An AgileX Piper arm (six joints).
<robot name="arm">
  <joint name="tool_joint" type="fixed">
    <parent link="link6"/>
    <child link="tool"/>
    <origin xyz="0 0 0" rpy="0 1.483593 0"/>
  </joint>
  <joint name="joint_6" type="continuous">
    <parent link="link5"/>
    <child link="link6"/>
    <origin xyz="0.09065 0 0.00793" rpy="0 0 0"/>
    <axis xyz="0.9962 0 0.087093"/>
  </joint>
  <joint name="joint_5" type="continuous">
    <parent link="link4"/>
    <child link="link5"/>
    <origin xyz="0 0 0" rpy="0 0 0"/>
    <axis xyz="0 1 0"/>
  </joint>
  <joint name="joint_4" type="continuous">
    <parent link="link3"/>
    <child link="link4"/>
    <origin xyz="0.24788 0 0.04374" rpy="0 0 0"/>
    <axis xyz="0.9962 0 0.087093"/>
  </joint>
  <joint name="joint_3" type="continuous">
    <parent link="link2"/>
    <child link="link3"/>
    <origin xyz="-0.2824 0 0.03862" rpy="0 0 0"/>
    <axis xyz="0 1 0"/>
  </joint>
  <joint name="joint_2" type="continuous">
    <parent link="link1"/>
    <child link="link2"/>
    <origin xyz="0 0 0" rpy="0 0 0"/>
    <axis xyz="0 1 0"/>
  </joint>
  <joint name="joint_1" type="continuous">
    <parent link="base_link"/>
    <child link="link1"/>
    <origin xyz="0 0 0.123" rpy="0 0 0"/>
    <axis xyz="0 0 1"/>
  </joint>
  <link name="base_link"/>
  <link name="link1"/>
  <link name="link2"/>
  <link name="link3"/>
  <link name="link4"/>
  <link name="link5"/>
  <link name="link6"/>
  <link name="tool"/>
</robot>
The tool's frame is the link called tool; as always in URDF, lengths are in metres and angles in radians. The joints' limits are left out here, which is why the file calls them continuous.
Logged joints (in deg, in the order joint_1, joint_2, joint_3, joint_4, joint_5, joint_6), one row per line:
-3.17 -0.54 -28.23 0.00 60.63 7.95
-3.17 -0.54 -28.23 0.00 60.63 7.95
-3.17 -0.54 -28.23 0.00 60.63 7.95
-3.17 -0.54 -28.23 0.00 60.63 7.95
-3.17 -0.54 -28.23 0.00 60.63 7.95
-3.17 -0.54 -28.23 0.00 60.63 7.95
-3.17 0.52 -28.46 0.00 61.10 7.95
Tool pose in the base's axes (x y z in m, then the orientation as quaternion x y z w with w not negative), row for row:
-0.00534 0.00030 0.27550 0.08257 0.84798 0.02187 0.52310
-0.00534 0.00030 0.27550 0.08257 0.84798 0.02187 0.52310
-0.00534 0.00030 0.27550 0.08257 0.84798 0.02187 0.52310
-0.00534 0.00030 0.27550 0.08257 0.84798 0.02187 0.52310
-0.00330 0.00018 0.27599 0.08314 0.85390 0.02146 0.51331
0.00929 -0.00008 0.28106 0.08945 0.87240 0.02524 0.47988
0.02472 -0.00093 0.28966 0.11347 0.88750 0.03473 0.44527
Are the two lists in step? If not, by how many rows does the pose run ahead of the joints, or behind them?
The pose runs 2 rows ahead of the joints: the pose in row i belongs to the joints in row i + 2.
